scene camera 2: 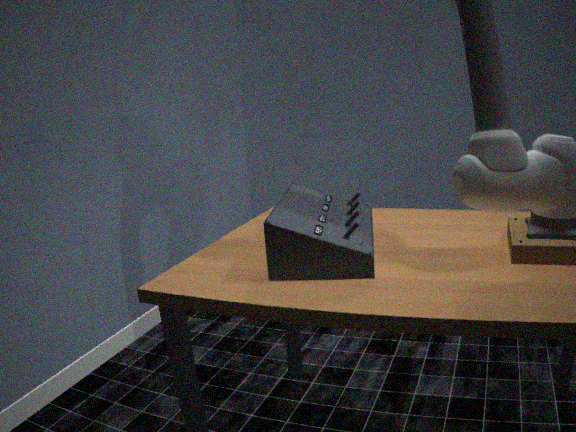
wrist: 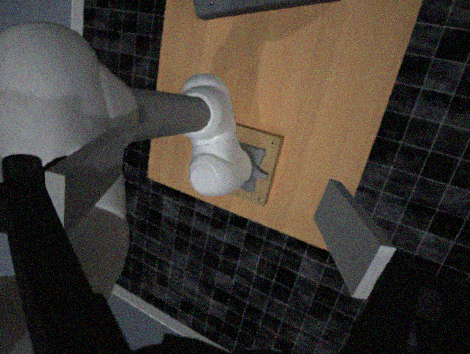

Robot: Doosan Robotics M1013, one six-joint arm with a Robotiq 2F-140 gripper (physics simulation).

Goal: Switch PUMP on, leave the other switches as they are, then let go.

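Places are measured from the arm's base along level axes (x ahead, y left, z up), in metres.
Pixels of known places: gripper, fingertip midpoint: point(wrist: 226, 176); arm's base at its link origin: point(scene camera 2: 555, 230) point(wrist: 239, 163).
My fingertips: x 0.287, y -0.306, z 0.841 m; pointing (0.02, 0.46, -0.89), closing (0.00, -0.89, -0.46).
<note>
Ahead of a thing's pixels: the offset from my fingertips to its top centre. Level surfaces: height alone.
The dark grey switch box point(scene camera 2: 317, 250) stands on the table with a sloped top; its edge point(wrist: 240, 7) shows at the top of the wrist view. Several black levers @(0.292 m ahead, 0.453 m left, 0.769 m down) point(scene camera 2: 352, 218) stand in a row on the slope, beside a row of small white-marked labels @(0.372 m ahead, 0.477 m left, 0.782 m down) point(scene camera 2: 322, 218). The labels are too blurred to read, so I cannot tell which lever is PUMP or how each is set. My gripper point(wrist: 226, 176) is open and empty, with its fingers wide apart. It is high above the table and away from the box, and does not show in the scene view.
The wooden table @(0.895 m down) point(scene camera 2: 450, 295) point(wrist: 320, 100) carries the arm's base plate point(scene camera 2: 542, 254) point(wrist: 272, 165) to the right of the box in the scene view. The white lower arm point(scene camera 2: 505, 185) point(wrist: 217, 170) rises from it. A blue-grey wall point(scene camera 2: 150, 125) stands behind the table.
</note>
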